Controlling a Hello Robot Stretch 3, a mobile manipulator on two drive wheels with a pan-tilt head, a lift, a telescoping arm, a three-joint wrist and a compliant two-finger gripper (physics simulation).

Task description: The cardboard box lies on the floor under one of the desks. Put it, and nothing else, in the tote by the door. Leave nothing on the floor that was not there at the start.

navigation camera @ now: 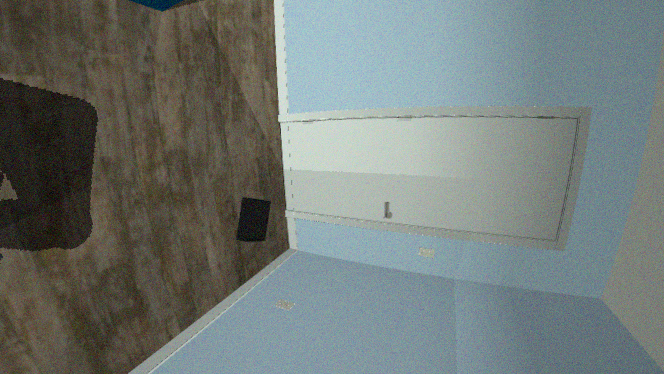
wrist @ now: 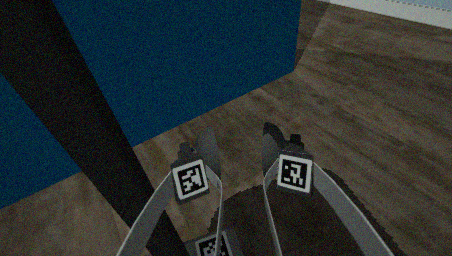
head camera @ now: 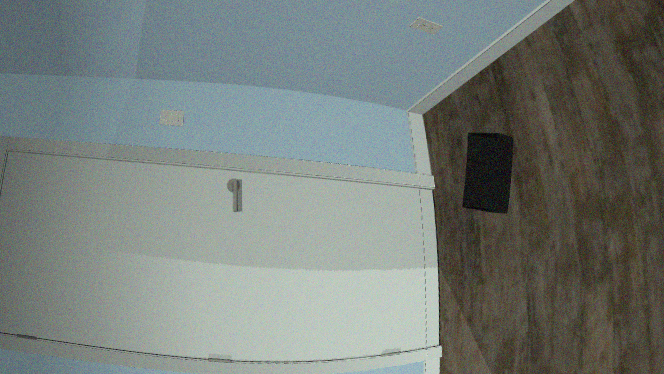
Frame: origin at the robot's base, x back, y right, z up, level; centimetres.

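Seen in the pictures: gripper, fingertip midpoint: (wrist: 239, 143).
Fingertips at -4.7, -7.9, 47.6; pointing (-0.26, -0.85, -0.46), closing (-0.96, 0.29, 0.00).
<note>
A point is followed by its place in that frame, as x, y, z.
The black tote (head camera: 487, 172) @(-144.6, 22.5, 0.4) (navigation camera: 254, 220) @(-144.7, 23.4, 0.4) stands on the floor by the white door, close to the room corner; its inside is too dark to make out. My gripper (wrist: 239, 143) @(-4.7, -7.9, 47.6) is open, with bare floor showing between its fingertips. It is low over the floor in front of a blue panel; the tote does not show in the wrist view. The cardboard box and the desks do not show as such in these views.
The white door (head camera: 300, 220) @(-181.2, 0.0, 65.3) (navigation camera: 425, 145) @(-170.5, -38.7, 116.1) is closed. The blue panel (wrist: 200, 55) @(-13.1, -73.8, 24.7) (navigation camera: 160, 4) @(-54.9, -85.3, 6.2) rises from the floor. A dark round-cornered patch (navigation camera: 50, 165) @(-26.6, -5.6, 0.0) (wrist: 310, 220) @(-25.3, -18.1, 0.1) lies on the floor. A black post (wrist: 85, 115) crosses the wrist view's left side.
</note>
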